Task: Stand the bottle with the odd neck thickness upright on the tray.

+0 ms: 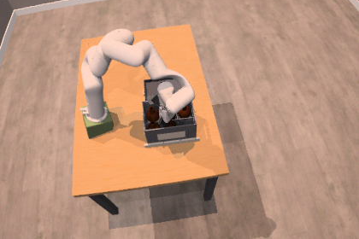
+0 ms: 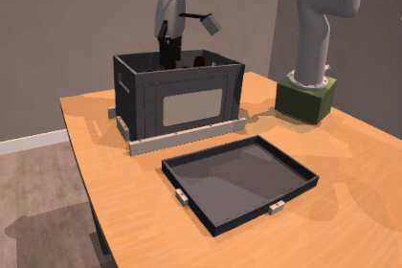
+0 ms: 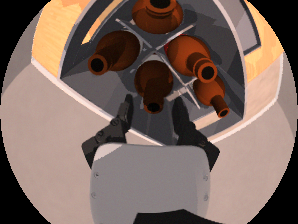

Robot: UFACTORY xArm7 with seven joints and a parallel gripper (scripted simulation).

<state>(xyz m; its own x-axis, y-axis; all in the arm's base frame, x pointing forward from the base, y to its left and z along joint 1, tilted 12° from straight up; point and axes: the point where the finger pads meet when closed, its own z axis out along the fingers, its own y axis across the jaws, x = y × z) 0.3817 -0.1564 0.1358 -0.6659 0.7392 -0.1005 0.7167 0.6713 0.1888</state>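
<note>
My gripper is now 4 cm to the right of the crate and 9 cm above it. From my hand the other things lie so: dark tray 31 cm to the left, 16 cm below; then glass bottle 9 cm ahead, 8 cm to the left, 8 cm below.
</note>
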